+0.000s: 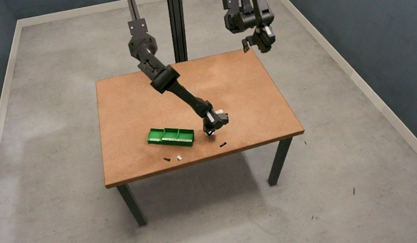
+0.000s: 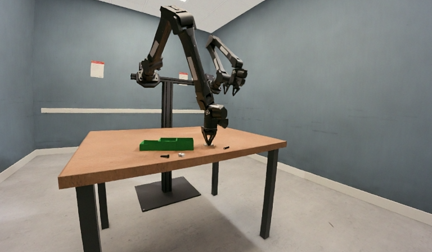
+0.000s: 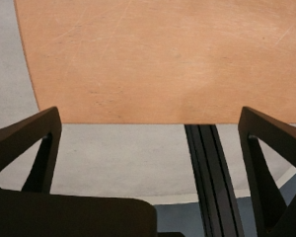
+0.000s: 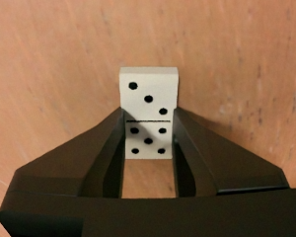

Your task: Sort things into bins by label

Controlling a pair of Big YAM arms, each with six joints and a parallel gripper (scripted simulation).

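Now: the green two-compartment bin 210 mm to the right of my right hand, 60 mm behind it and 10 mm above it. Also, from my right hand: black bolt (270 mm to the right, 60 mm ahead).
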